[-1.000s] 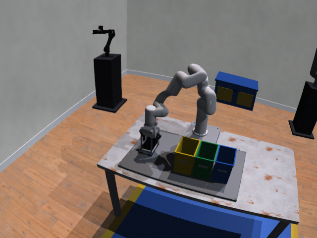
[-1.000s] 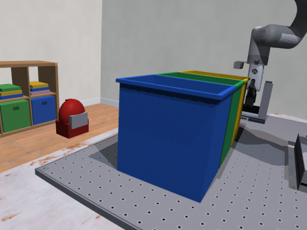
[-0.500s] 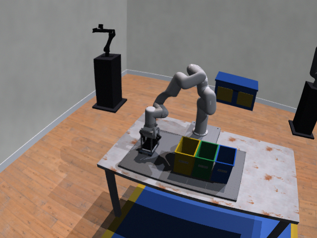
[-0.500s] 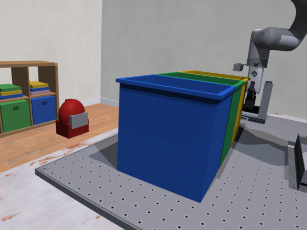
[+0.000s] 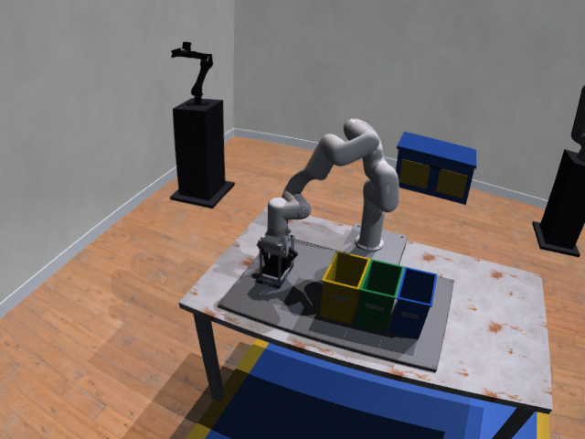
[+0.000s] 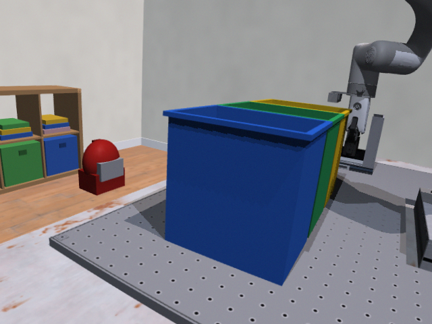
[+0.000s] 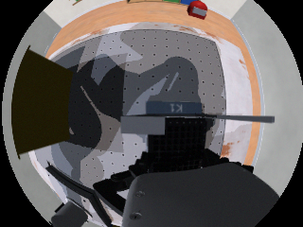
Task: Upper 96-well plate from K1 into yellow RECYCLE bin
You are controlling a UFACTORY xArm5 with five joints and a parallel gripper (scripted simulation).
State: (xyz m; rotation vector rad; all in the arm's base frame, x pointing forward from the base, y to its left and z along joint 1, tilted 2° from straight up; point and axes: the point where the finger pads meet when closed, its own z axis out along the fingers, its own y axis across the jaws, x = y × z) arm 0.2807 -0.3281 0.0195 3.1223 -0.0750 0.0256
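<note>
My gripper is now 1 cm above the dark 96-well plate. Also, from my hand: rack post (5 cm to the left, 5 cm behind, 4 cm above); pale plate (3 cm below); yellow bin (30 cm to the left, 10 cm ahead, 4 cm above).
</note>
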